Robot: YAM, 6 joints.
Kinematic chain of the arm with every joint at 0, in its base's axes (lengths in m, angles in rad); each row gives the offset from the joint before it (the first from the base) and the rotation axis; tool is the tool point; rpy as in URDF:
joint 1: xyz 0 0 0.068 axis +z
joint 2: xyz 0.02 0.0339 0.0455 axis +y
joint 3: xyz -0.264 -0.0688 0 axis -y
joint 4: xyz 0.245 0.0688 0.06 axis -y
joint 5: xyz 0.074 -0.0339 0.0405 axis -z
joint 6: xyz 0.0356 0 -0.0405 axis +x
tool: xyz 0 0 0 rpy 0 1.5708 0
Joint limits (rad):
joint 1: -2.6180..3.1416
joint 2: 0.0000..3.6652
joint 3: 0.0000..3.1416
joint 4: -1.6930..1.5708
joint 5: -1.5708..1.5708
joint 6: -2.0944..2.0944
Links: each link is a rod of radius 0.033 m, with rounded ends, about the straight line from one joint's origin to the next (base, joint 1, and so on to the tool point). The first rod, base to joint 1, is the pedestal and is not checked.
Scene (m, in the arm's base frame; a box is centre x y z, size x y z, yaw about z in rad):
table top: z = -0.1
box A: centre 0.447 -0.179 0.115 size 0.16 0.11 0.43 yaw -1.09
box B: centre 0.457 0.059 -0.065 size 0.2 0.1 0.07 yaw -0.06
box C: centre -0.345 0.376 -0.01 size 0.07 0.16 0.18 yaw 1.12
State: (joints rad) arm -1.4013 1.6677 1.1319 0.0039 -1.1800 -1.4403
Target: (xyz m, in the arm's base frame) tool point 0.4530 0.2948 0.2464
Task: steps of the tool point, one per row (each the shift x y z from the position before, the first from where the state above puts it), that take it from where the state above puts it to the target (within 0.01 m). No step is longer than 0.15 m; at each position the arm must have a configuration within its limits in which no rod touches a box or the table.
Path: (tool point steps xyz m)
1: 0.0992 -0.0119 0.0534
2: 0.1021 0.0268 0.0536
3: 0.0893 0.0641 0.0515
4: 0.0628 0.0936 0.0474
5: 0.0542 0.1070 -0.0526
6: 0.0209 0.1225 -0.0544
7: -0.0162 0.1264 -0.0554
8: -0.0529 0.1179 -0.0555

